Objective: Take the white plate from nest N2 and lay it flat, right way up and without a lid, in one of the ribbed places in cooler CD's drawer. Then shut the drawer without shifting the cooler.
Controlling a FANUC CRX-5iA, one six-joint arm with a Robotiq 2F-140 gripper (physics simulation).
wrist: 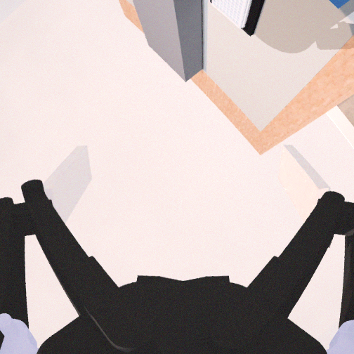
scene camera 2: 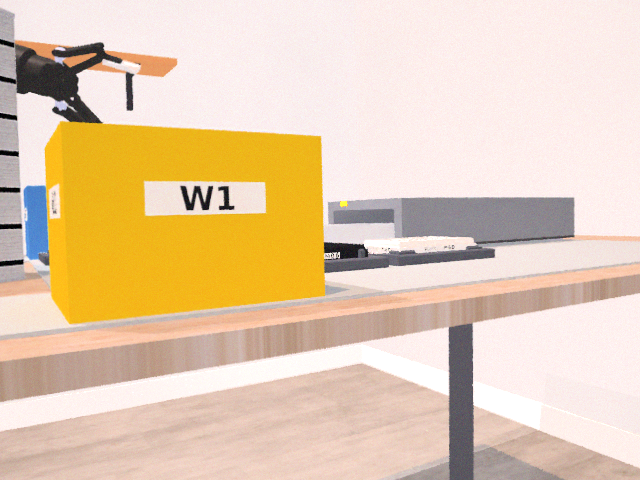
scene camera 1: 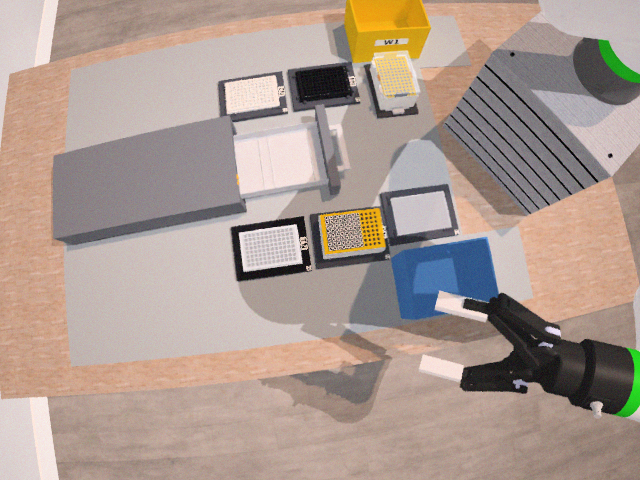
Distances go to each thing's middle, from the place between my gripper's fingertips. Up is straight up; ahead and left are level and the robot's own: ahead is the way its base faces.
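My gripper: 250 mm above the yellow-topped rack (scene camera 1: 353, 233), 60 mm short of it and 200 mm to the left of it. Counted from my gripper, the grey flat piece (scene camera 1: 412, 214) is 280 mm below, 110 mm behind and 240 mm to the right; the drawer (scene camera 1: 292, 157) is 250 mm below, 200 mm ahead and 390 mm to the right; the black plate (scene camera 1: 332, 82) is far below, far to the right and a little ahead. Going by their middles, of the things named here the yellow-topped rack is the nearest to my gripper and the black plate the farthest from it.
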